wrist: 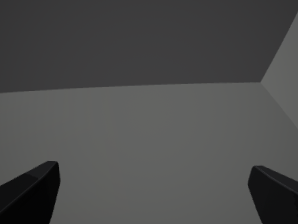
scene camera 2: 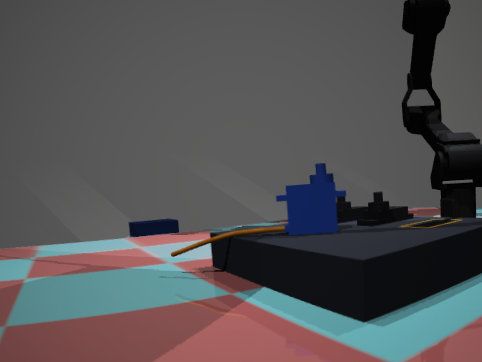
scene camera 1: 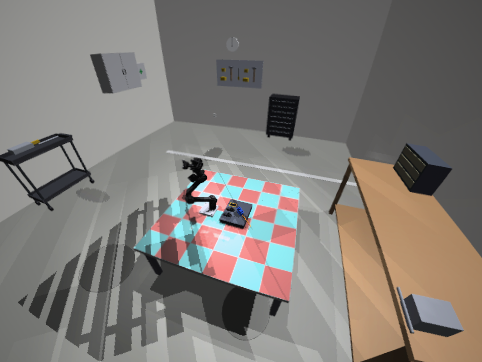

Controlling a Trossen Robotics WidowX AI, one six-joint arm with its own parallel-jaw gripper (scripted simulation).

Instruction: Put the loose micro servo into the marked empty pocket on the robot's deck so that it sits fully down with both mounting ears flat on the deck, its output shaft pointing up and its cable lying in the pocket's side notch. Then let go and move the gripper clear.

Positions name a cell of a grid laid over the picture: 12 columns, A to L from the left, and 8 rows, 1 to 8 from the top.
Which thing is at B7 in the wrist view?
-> My gripper.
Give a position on a dark robot deck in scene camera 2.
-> J7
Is my gripper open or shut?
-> Open.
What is my gripper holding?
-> Nothing.
